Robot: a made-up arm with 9 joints. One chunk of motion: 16 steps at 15 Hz.
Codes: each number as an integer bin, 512 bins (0 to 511) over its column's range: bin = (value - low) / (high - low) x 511, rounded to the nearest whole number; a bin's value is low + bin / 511 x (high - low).
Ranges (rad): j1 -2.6..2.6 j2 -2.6..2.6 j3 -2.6..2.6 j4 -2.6..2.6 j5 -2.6..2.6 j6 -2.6..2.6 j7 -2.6..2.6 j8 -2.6..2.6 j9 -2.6..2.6
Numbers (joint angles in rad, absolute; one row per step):
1: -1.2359 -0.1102 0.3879 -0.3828 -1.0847 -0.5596 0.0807 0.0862 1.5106
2: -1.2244 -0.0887 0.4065 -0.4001 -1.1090 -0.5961 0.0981 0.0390 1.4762
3: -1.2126 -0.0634 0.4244 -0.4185 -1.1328 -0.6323 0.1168 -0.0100 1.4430
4: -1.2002 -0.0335 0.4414 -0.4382 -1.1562 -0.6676 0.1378 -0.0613 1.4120
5: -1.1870 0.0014 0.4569 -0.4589 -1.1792 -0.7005 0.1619 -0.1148 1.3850
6: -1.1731 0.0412 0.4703 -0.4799 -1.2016 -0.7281 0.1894 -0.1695 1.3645
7: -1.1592 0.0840 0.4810 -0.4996 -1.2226 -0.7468 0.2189 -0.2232 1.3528
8: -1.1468 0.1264 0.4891 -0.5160 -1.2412 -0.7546 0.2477 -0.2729 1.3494
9: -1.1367 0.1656 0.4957 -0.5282 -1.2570 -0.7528 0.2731 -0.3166 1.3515
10: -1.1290 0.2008 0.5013 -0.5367 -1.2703 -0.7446 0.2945 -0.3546 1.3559
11: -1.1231 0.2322 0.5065 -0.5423 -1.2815 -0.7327 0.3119 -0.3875 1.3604
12: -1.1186 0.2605 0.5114 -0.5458 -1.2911 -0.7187 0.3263 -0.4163 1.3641
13: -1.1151 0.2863 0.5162 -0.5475 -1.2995 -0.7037 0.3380 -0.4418 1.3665
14: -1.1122 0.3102 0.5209 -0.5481 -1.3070 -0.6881 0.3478 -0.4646 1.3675
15: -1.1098 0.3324 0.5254 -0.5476 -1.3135 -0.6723 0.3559 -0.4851 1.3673
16: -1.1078 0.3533 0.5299 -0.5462 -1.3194 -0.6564 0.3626 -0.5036 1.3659
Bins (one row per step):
1: 134 245 294 218 149 201 263 264 404
2: 135 247 295 216 147 197 265 259 401
3: 136 249 297 214 144 193 267 255 397
4: 138 252 299 212 142 190 269 249 394
5: 139 256 300 210 140 187 271 244 392
6: 140 260 302 208 137 184 274 239 390
7: 142 264 303 206 135 182 277 234 388
8: 143 268 304 205 134 181 280 229 388
9: 144 272 304 204 132 182 282 224 388
10: 145 275 305 203 131 182 284 221 389
11: 145 278 305 202 130 183 286 217 389
12: 146 281 306 202 129 185 288 215 390
13: 146 284 306 202 128 186 289 212 390
14: 146 286 307 202 127 188 290 210 390
15: 146 288 307 202 126 189 290 208 390
16: 147 290 308 202 126 191 291 206 390

